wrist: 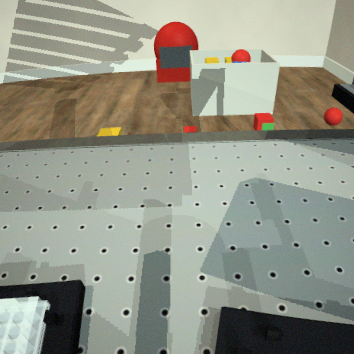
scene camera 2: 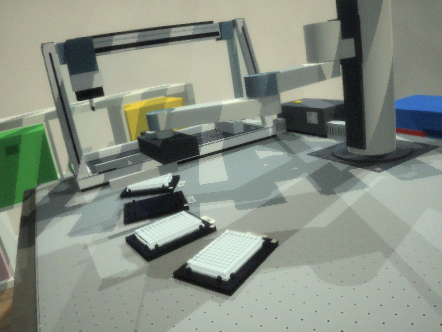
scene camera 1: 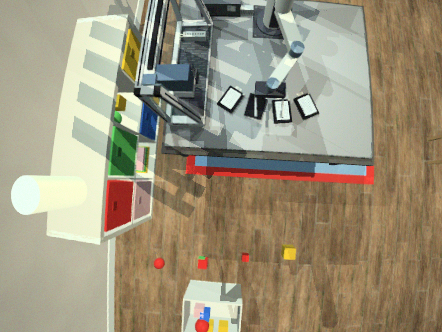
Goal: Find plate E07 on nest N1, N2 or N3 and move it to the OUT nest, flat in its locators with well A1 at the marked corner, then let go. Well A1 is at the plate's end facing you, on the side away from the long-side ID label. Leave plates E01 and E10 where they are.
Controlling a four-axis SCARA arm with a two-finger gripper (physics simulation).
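Frame: origin at the arm's base, x ahead, y left, z up, level; centimetres.
Seen in the pictures: gripper, fingertip midpoint: [wrist: 154, 73] [scene camera 2: 102, 176] [scene camera 1: 269, 117]; arm's base, link origin: [scene camera 2: 371, 154] [scene camera 1: 272, 23].
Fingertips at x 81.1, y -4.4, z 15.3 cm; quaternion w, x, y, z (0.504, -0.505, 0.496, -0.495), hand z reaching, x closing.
Note:
Offsets run from my fingertips to a thing's top centre. "spot": to the spot under its first point.
The arm's gripper [scene camera 1: 269, 110] is open with nothing between its fingers, above the gap between the empty black OUT nest @(dy -6.9, dx -11.8, dz -11.8 cm) [scene camera 1: 252, 111] [scene camera 2: 156, 207] [wrist: 287, 334] and the plate nest beside it. Its fingers do not show in the wrist view. That neighbouring white plate @(dy +11.2, dx -9.5, dz -11.4 cm) [scene camera 1: 282, 112] [scene camera 2: 172, 229] [wrist: 19, 325] lies on its black nest [scene camera 2: 150, 254] [wrist: 72, 300]. Another white plate @(dy +28.3, dx -14.3, dz -11.4 cm) [scene camera 1: 306, 106] [scene camera 2: 227, 254] lies on the nest at the right end in scene camera 1. A third white plate @(dy -24.2, dx -16.0, dz -11.4 cm) [scene camera 1: 230, 99] [scene camera 2: 151, 184] lies beyond OUT. Plate IDs cannot be read.
A gantry frame [scene camera 1: 146, 91] [scene camera 2: 62, 117] with a dark blue head @(spot: dy -48.0, dx -5.2, dz +34.8 cm) [scene camera 1: 175, 76] [scene camera 2: 81, 57] stands beside the nests. The arm's column [scene camera 2: 379, 75] stands behind them. The table's front edge @(spot: dy +4.6, dx +19.9, dz -15.3 cm) [scene camera 1: 270, 153] [wrist: 150, 140] lies past the nests.

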